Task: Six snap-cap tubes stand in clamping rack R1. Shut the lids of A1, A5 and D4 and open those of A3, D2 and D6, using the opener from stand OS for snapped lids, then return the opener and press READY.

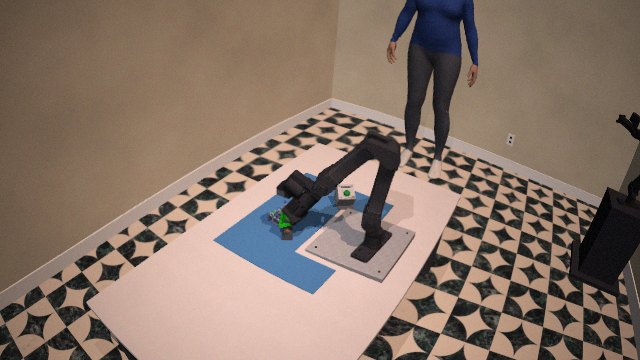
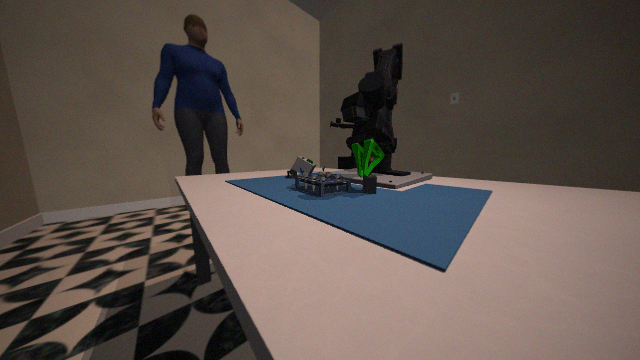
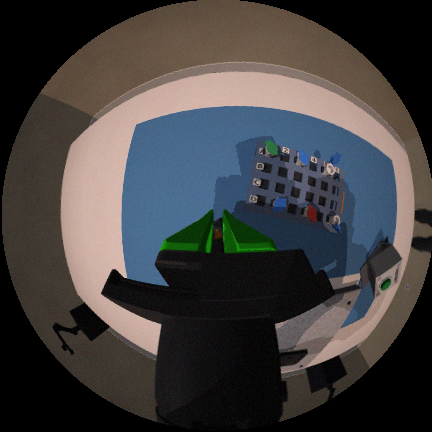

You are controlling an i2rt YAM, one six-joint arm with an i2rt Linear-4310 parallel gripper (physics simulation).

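Places are measured from the arm's base along level axes (x left, y ahead, z down), in millimetres.
Pixels of known places: gripper, fingertip midpoint: (image 1: pixel 280 226) (image 2: pixel 362 176) (image 3: pixel 217 214); arm's base, link origin: (image 1: pixel 372 245) (image 2: pixel 382 172).
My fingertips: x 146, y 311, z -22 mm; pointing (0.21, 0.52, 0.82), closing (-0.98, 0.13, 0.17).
Ahead of a thing's pixels: the offset from my fingertips to its top centre. "spot": to the spot under its first point. Level surfaces: height alone.
The clamping rack R1 @[dx -98, dy +47, dz -17 mm] (image 1: pixel 274 216) (image 2: pixel 320 183) (image 3: pixel 288 181) stands on the blue mat @[dz +41 mm] (image 1: pixel 259 241) (image 2: pixel 402 210) (image 3: pixel 181 160). It holds tubes with a green lid at A1 @[dx -48, dy +80, dz -5 mm] (image 3: pixel 271 148), blue lids at A3 @[dx -86, dy +76, dz -1 mm] (image 3: pixel 303 158) and D2 @[dx -62, dy +19, dz -1 mm] (image 3: pixel 279 203), and a red lid at D4 @[dx -101, dy +16, dz -1 mm] (image 3: pixel 311 212). The tubes at A5 @[spot: dx -129, dy +76, dz +2 mm] (image 3: pixel 331 167) and D6 @[spot: dx -143, dy +14, dz +5 mm] (image 3: pixel 335 219) show white tops. My gripper (image 1: pixel 285 223) (image 2: pixel 366 172) (image 3: pixel 217 214) has green fingers. It points down at the dark stand OS @[dx -2, dy -29, dz +1 mm] (image 1: pixel 286 233) (image 2: pixel 369 184), beside the rack. It is shut on the orange opener @[dx -7, dy -33, dz -47 mm] (image 3: pixel 217 233), which shows between the fingers.
The grey READY box with a green button @[dx -339, dy -62, dz -43 mm] (image 1: pixel 345 193) (image 2: pixel 301 164) (image 3: pixel 384 284) stands behind the rack. The arm's grey base plate (image 1: pixel 340 232) lies right of the mat. A person in blue (image 1: pixel 431 67) (image 2: pixel 196 89) stands beyond the table. A black stand (image 1: pixel 608 237) is on the floor at the right.
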